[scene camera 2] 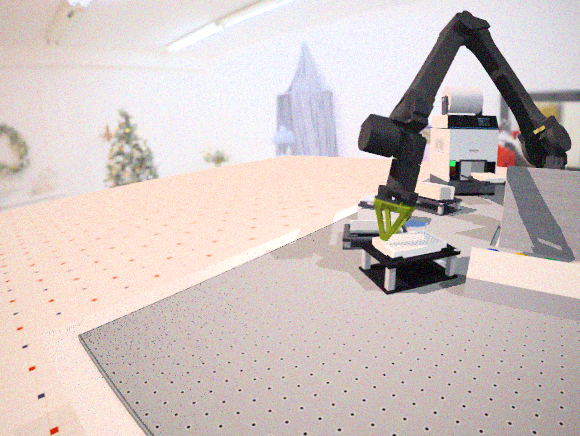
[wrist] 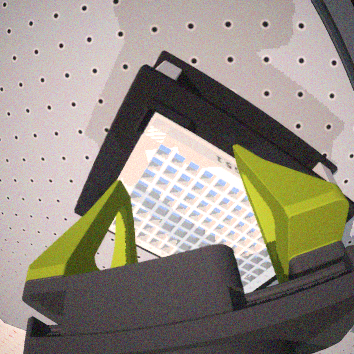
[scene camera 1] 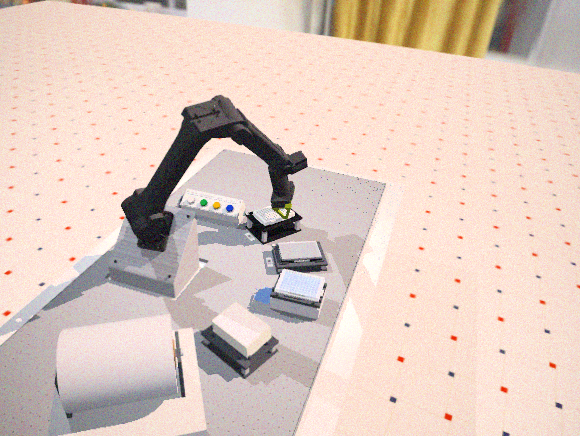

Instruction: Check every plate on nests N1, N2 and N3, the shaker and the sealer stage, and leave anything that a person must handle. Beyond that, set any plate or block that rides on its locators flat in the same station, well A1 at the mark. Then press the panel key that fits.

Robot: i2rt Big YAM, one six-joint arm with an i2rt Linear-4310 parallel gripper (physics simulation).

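Observation:
A white well plate (scene camera 1: pixel 267 216) (scene camera 2: pixel 415 245) (wrist: pixel 185 200) sits on the black raised nest (scene camera 2: pixel 452 251) (wrist: pixel 127 125). Whether it lies fully flat is hard to tell. My gripper (scene camera 1: pixel 284 216) (scene camera 2: pixel 387 237) (wrist: pixel 178 171) is partly open with nothing gripped; its green fingers stand low at the plate, overlapping its outline in the wrist view. A grey-topped plate (scene camera 1: pixel 300 251) (scene camera 2: pixel 370 226) sits on a low dark station. A blue-tinted plate (scene camera 1: pixel 301 285) rides on a light block station. A cream block (scene camera 1: pixel 242 327) (scene camera 2: pixel 436 191) sits on a dark nest (scene camera 1: pixel 225 351).
The key panel (scene camera 1: pixel 212 212) (scene camera 2: pixel 525 272) stands beside the black nest, with white, green, yellow and blue keys. The white machine with a roll (scene camera 1: pixel 120 360) (scene camera 2: pixel 465 145) stands at the other end; it shows a green light. The arm's grey base (scene camera 1: pixel 155 270) is behind the stations.

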